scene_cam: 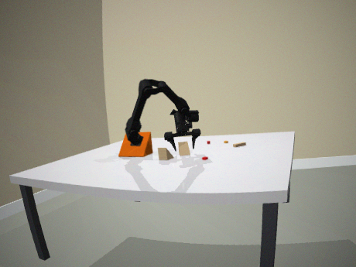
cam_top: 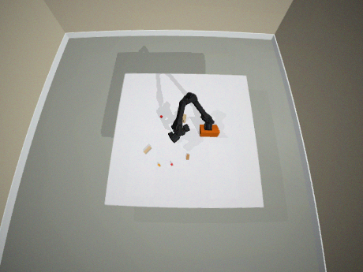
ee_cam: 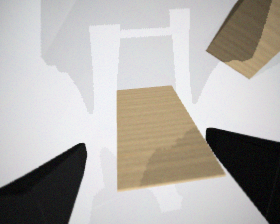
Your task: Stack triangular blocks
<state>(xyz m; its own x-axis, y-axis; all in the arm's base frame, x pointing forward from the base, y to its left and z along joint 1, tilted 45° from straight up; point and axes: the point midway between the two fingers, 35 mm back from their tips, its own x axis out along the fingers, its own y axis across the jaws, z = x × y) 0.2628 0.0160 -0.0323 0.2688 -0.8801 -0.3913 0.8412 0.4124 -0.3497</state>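
The block is right at my gripper tip. Also, from my gripper tip: orange bit: 310 mm to the left, 130 mm ahead, 10 mm below; then tan bar: 250 mm ahead, 180 mm to the left, 10 mm below.
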